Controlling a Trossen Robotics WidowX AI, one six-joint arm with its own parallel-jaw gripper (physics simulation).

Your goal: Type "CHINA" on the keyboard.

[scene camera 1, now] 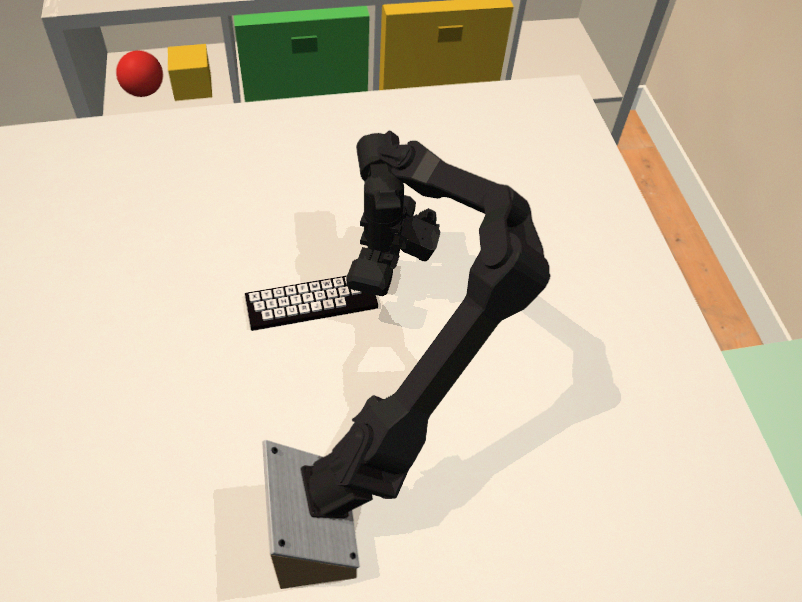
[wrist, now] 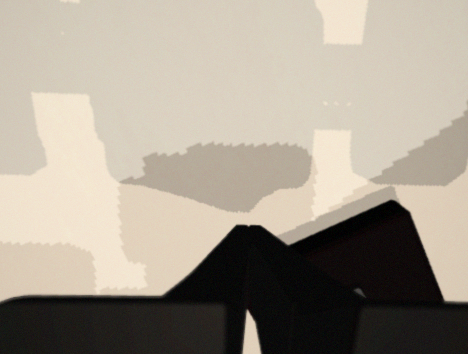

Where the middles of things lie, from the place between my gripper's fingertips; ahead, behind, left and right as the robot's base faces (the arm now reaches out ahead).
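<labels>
Relative to the black keyboard (wrist: 379, 251), my hand is 120 mm to the right of it, 20 mm past it and 10 mm above it.
</labels>
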